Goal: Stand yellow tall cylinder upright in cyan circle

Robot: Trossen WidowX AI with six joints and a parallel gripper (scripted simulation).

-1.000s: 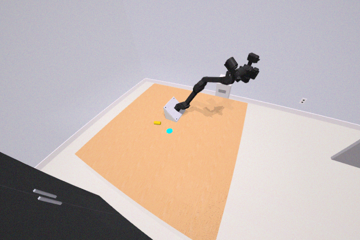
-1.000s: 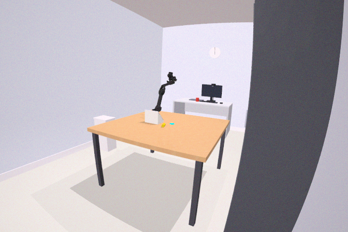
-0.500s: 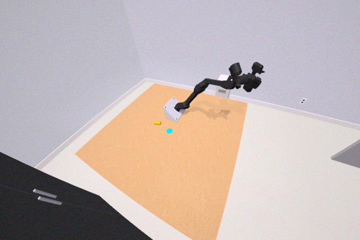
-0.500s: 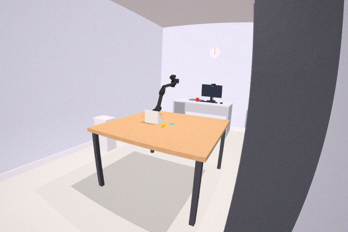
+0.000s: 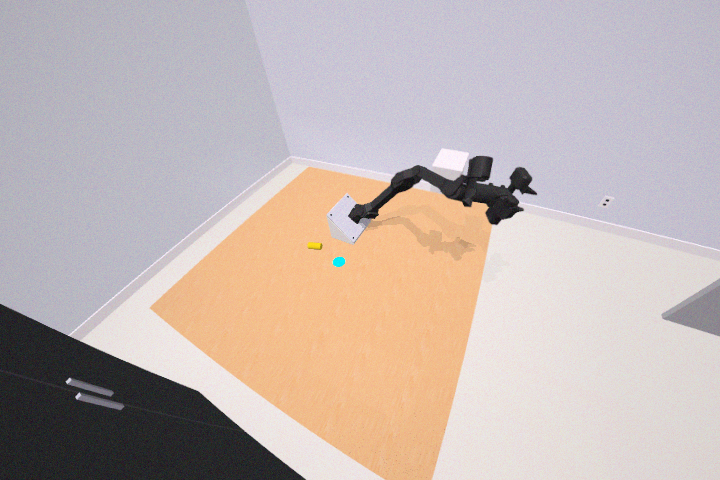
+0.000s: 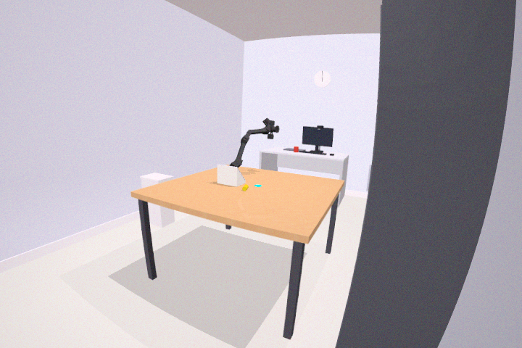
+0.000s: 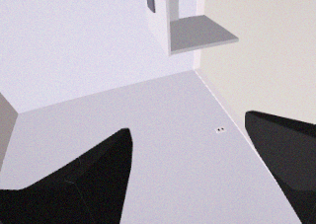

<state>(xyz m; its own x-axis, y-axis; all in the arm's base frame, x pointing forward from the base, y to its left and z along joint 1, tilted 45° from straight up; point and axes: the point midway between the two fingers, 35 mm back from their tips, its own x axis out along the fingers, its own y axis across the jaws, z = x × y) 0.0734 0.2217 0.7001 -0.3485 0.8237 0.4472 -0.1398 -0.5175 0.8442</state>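
My gripper tip is 12 cm short of the yellow tall cylinder, 81 cm to the left of it and 39 cm above it. The rest, counted from my gripper tip: cyan circle (16 cm ahead, 66 cm to the right, 40 cm below).
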